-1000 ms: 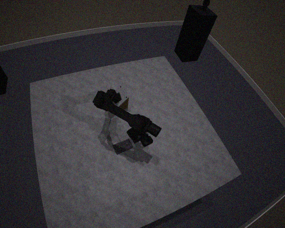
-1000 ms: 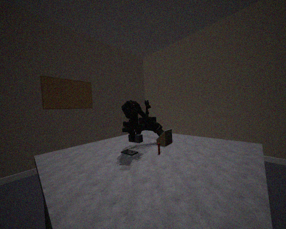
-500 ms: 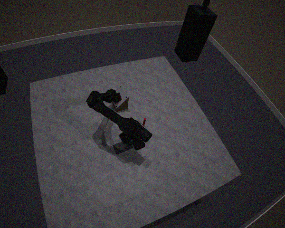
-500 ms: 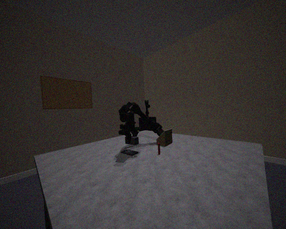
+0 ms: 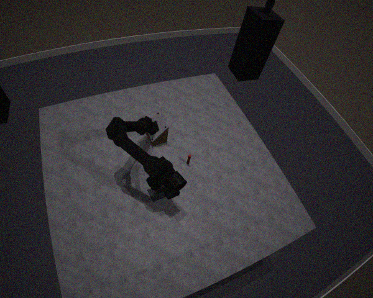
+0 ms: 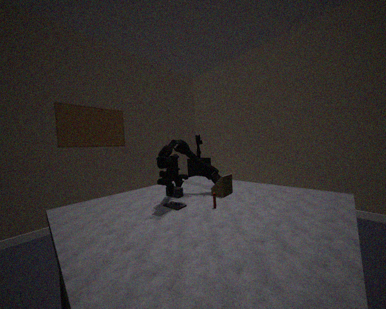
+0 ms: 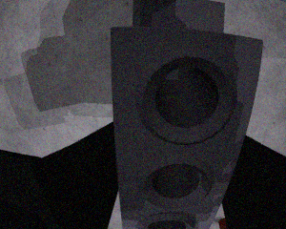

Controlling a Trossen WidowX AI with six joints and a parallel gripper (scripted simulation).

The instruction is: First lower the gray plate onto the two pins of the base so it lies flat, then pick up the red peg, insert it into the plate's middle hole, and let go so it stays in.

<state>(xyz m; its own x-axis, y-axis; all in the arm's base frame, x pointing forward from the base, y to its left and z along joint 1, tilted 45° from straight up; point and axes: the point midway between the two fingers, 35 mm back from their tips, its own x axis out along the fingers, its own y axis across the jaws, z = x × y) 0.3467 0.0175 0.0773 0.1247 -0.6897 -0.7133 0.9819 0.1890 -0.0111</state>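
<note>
The red peg is 18 cm to the left of my gripper tip, 13 cm behind it and 3 cm below it. Round my gripper tip: gray plate 3 cm above.
</note>
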